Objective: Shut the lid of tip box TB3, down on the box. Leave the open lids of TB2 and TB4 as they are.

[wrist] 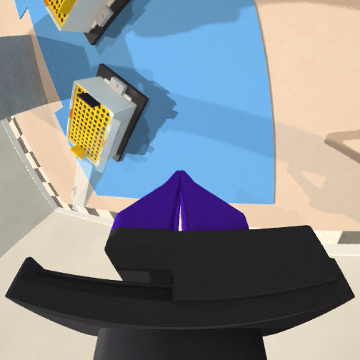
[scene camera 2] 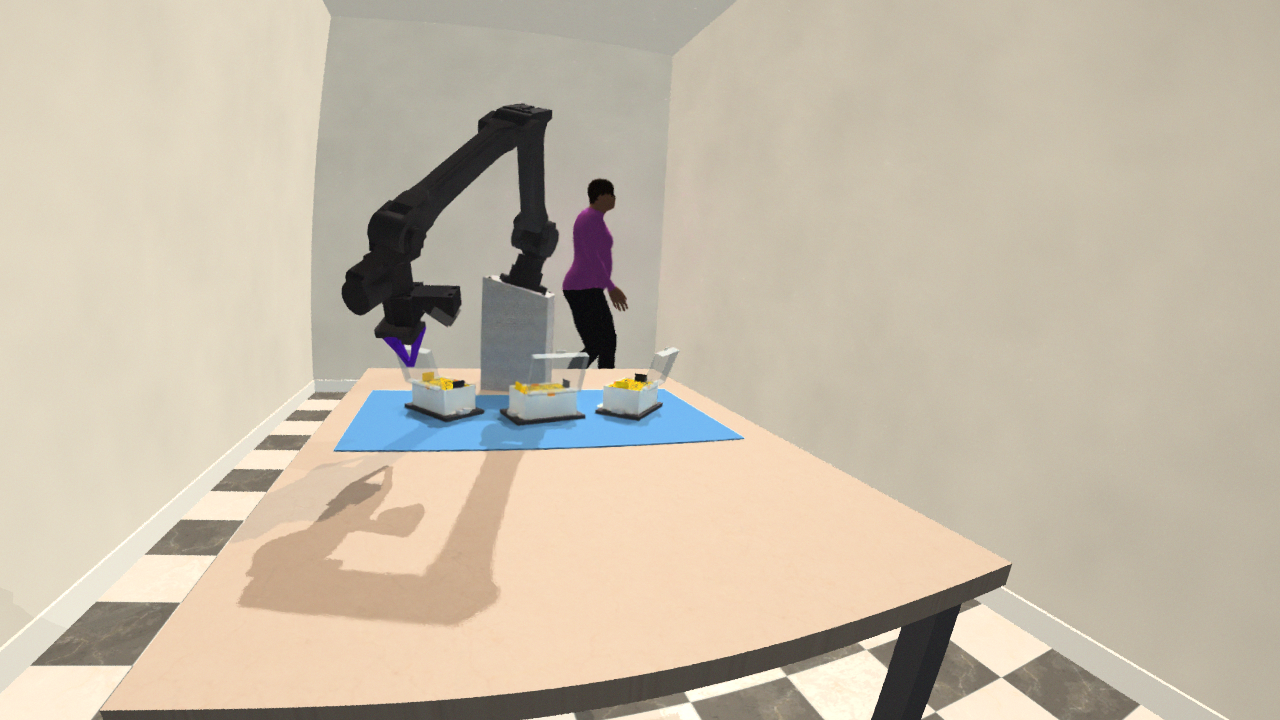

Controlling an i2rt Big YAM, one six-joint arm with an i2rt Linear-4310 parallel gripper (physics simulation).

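Frame: origin at the arm's base, x back, y right, z up, level; metres.
Where they show: gripper, fingertip midpoint: (scene camera 2: 410, 366); arm's base, link origin: (scene camera 2: 522, 286).
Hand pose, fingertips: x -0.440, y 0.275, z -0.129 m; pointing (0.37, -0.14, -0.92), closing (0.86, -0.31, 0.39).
Observation:
Each offset is from my fingertips to the centre of the thing. "pt": to the spot under its first point. Level surfaces: height alone.
Tip box TB3 {dy -0.072, dx +0.193, dz -0.099 m} (scene camera 2: 443, 398) (wrist: 112, 107), white with a yellow tip rack on a black base, stands at the left of the row in the scene view. Its clear lid {pt dy -0.028, dx +0.097, dz -0.017 m} (scene camera 2: 426, 365) (wrist: 84, 186) stands open, seen nearly edge-on in the wrist view. TB4 {dy -0.270, dx +0.135, dz -0.099 m} (scene camera 2: 544, 404) (wrist: 82, 17) is the middle box, its lid {pt dy -0.286, dx +0.036, dz +0.009 m} (scene camera 2: 559, 357) open. TB2 {dy -0.475, dx +0.156, dz -0.099 m} (scene camera 2: 626, 398) is the right box, its lid (scene camera 2: 664, 365) open. My gripper (scene camera 2: 410, 362) (wrist: 179, 177) is shut and empty; its purple tips overlap TB3's lid in the scene view. Whether they touch it is unclear. Labels cannot be read.
The boxes stand on a blue mat {dz -0.132 m} (scene camera 2: 402, 437) (wrist: 215, 160) on the wooden table {dz -0.135 m} (scene camera 2: 671, 555). A grey pedestal (scene camera 2: 516, 340) (wrist: 17, 75) carries the arm behind them. A person (scene camera 2: 590, 255) in a purple top stands beyond the table.

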